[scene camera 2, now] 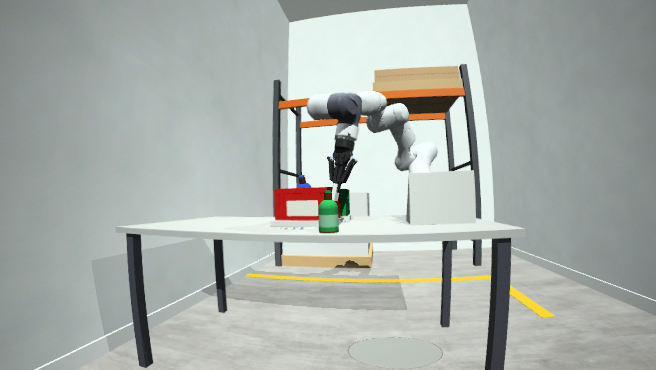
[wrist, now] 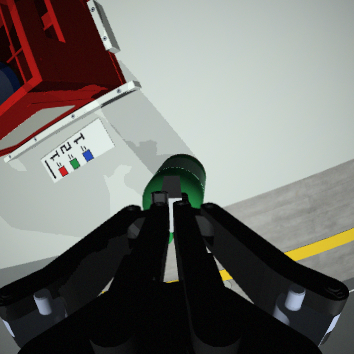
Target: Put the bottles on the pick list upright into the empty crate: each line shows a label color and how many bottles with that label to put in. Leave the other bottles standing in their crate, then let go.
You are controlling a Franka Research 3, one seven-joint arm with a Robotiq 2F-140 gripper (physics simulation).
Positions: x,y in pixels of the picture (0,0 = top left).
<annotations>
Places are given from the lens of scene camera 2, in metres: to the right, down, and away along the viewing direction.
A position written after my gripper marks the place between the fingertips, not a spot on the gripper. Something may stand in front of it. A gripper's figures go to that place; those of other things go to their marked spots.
my gripper [scene camera 2: 334,200]: 0.02, 0.06, 0.96
green bottle [scene camera 2: 328,215]: 0.00, 0.11, 0.90
</annotations>
